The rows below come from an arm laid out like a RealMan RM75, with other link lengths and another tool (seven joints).
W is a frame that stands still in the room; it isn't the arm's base.
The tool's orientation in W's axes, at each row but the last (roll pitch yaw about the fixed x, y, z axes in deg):
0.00 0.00 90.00
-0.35 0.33 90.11
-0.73 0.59 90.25
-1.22 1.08 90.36
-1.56 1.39 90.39
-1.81 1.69 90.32
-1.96 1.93 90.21
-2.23 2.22 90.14
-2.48 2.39 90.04
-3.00 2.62 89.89
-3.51 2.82 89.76
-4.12 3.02 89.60
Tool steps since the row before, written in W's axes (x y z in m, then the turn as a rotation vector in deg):
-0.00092 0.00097 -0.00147 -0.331 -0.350 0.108
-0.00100 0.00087 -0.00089 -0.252 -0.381 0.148
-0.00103 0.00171 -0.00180 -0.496 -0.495 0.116
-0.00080 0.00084 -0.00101 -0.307 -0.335 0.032
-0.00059 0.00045 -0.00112 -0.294 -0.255 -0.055
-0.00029 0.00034 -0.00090 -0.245 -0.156 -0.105
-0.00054 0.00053 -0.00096 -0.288 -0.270 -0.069
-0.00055 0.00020 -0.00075 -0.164 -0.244 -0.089
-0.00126 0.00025 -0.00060 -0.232 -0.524 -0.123
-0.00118 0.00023 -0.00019 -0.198 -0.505 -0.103
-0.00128 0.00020 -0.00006 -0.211 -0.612 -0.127
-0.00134 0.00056 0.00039 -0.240 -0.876 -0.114
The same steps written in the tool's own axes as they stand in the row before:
0.00097 0.00092 -0.00147 -0.350 0.331 0.108
0.00088 0.00100 -0.00088 -0.381 0.252 0.147
0.00173 0.00105 -0.00177 -0.494 0.497 0.117
0.00086 0.00082 -0.00098 -0.334 0.308 0.032
0.00048 0.00062 -0.00109 -0.252 0.297 -0.053
0.00037 0.00032 -0.00088 -0.151 0.249 -0.102
0.00056 0.00057 -0.00092 -0.266 0.291 -0.068
0.00023 0.00058 -0.00072 -0.240 0.168 -0.092
0.00028 0.00128 -0.00053 -0.518 0.238 -0.135
0.00024 0.00119 -0.00012 -0.500 0.203 -0.116
0.00020 0.00128 0.00003 -0.606 0.218 -0.144
0.00053 0.00131 0.00051 -0.870 0.245 -0.143

